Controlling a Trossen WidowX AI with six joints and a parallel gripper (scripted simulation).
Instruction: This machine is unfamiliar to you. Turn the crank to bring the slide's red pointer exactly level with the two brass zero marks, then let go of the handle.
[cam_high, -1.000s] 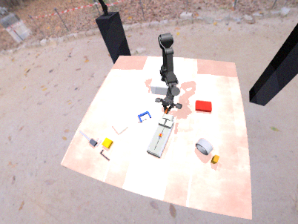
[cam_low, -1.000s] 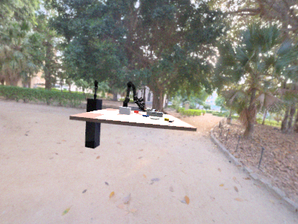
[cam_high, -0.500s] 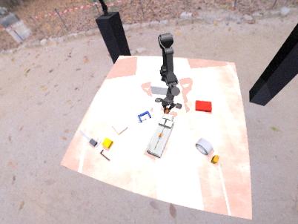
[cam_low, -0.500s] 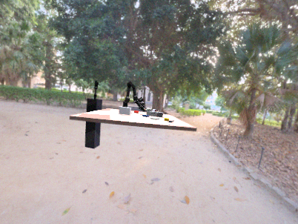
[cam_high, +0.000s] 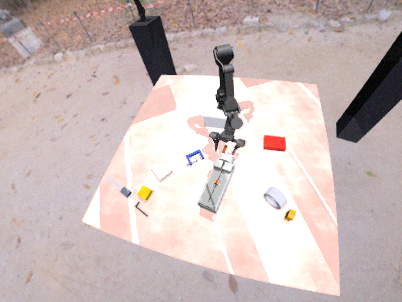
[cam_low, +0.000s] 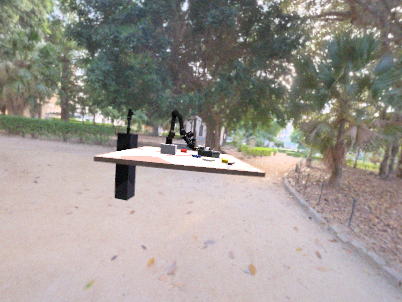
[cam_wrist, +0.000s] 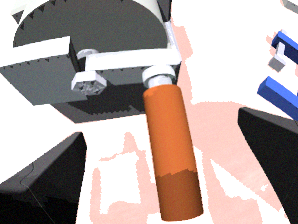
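Right now my gripper tip is 2 cm below the crank handle and 2 cm past it. Also, from my gripper tip: white tile (31 cm to the right, 19 cm ahead, 5 cm below); red pointer (17 cm ahead, 3 cm to the left, 2 cm above); red block (24 cm to the left, 19 cm behind, 5 cm below).
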